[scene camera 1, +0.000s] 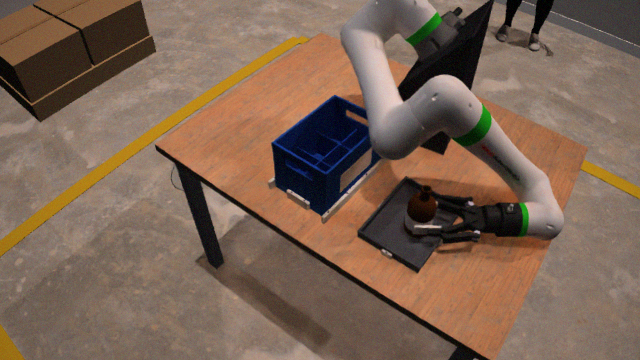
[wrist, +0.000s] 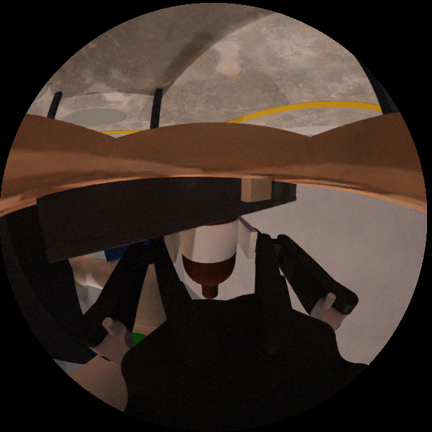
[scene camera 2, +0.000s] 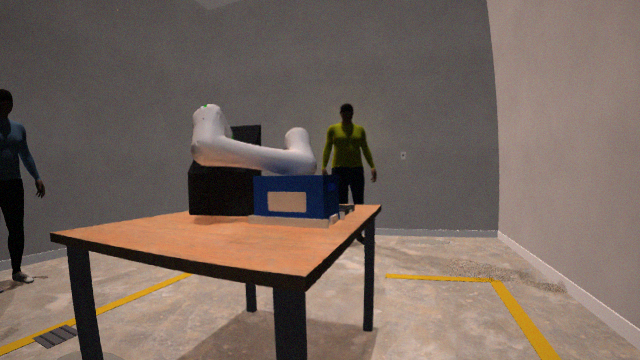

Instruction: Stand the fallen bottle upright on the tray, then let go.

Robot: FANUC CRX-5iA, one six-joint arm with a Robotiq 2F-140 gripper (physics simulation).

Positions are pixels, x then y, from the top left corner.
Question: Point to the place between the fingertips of my gripper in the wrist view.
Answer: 207, 225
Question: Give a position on a brown bottle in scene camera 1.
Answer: At 421, 209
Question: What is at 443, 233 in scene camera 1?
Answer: My gripper.
